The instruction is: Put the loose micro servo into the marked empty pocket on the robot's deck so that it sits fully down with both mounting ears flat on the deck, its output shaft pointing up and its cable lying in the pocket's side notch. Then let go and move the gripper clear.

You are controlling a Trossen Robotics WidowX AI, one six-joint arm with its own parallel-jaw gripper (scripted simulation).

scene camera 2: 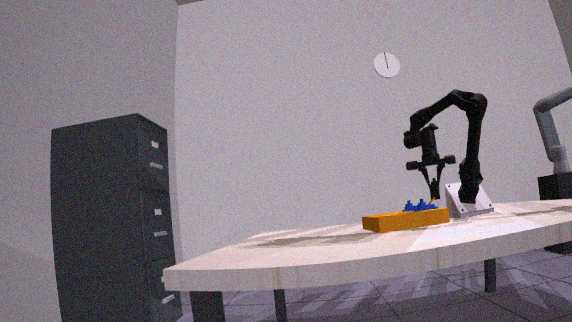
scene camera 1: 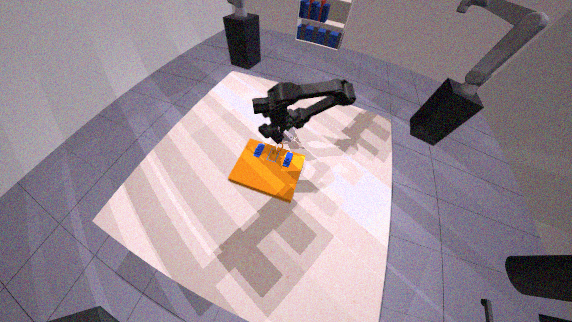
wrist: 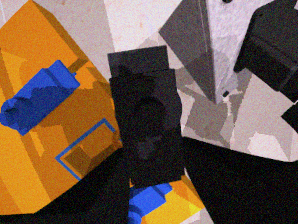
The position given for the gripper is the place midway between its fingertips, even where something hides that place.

Observation:
In view: the gripper (scene camera 2: 433, 186), a micro servo (wrist: 148, 108) and an orange deck (scene camera 1: 272, 179).
The gripper is seen too in the wrist view (wrist: 153, 150). The orange deck shows as well in scene camera 2 (scene camera 2: 381, 223).

